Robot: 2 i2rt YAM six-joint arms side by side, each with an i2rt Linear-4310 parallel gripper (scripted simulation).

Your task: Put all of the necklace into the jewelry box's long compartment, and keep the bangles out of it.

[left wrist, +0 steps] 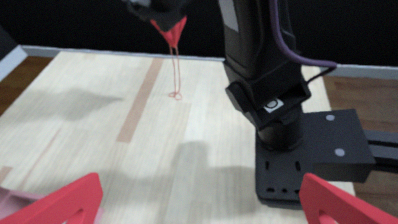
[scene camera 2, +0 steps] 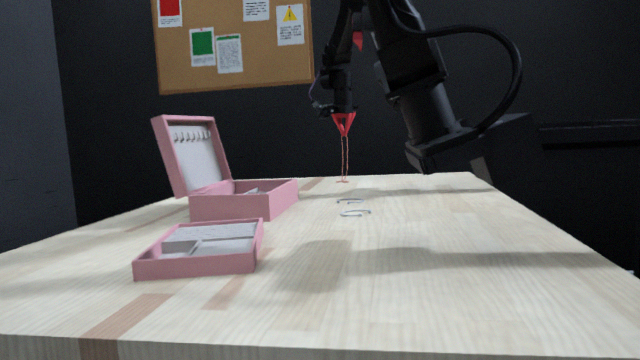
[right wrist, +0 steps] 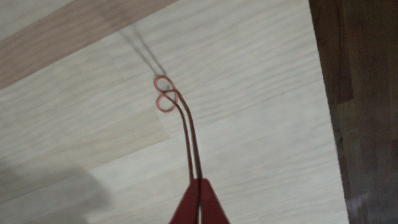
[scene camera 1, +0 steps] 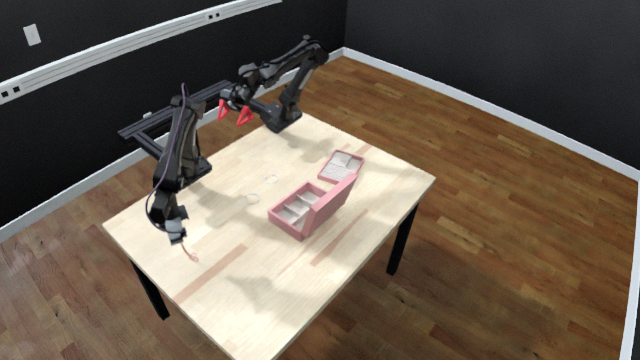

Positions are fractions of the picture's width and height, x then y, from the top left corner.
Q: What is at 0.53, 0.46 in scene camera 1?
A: A pink tray.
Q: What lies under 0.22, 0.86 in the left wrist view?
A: My left gripper.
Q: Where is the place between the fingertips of my right gripper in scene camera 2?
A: At 0.54, 0.38
